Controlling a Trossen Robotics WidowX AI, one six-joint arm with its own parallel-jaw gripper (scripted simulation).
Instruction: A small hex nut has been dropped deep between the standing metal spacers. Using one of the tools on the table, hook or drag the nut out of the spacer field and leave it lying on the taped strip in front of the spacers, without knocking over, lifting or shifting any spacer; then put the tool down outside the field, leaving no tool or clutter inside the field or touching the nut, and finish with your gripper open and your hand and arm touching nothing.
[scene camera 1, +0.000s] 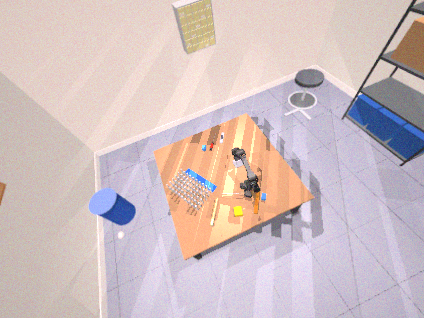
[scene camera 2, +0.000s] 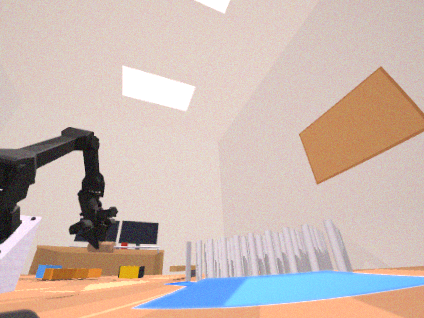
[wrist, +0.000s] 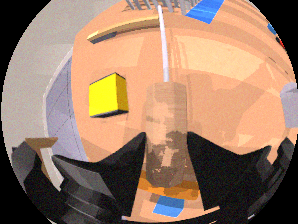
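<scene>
I can see a pale wooden stick (wrist: 105, 33), and with it a yellow block (wrist: 107, 96) and an orange bar (wrist: 189, 190). A brown wooden handle (wrist: 166, 119) is there too, and it is held by my gripper (scene camera 2: 101, 247). The wrist view also shows me my gripper (wrist: 166, 136).
</scene>
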